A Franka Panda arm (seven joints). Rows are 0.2 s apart.
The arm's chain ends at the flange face. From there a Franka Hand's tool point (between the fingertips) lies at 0.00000 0.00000 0.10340 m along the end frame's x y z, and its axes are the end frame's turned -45 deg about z.
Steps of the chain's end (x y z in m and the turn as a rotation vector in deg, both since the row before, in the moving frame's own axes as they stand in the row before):
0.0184, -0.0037, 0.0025, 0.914, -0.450, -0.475
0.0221, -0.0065, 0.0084, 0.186, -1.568, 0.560
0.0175, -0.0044, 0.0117, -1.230, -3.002, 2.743
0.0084, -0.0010, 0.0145, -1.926, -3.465, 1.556
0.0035, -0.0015, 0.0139, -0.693, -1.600, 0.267
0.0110, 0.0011, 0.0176, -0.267, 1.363, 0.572
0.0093, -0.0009, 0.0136, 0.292, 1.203, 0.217
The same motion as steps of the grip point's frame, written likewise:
0.0162, 0.0087, 0.0025, 0.964, 0.328, -0.475
0.0185, 0.0088, 0.0084, 1.240, -0.977, 0.560
0.0101, 0.0069, 0.0115, 1.253, -2.992, 2.743
-0.0002, 0.0032, 0.0143, 1.088, -3.812, 1.556
0.0006, 0.0003, 0.0139, 0.641, -1.621, 0.267
0.0084, 0.0106, 0.0176, -1.153, 0.775, 0.572
0.0091, 0.0071, 0.0136, -0.644, 1.057, 0.217

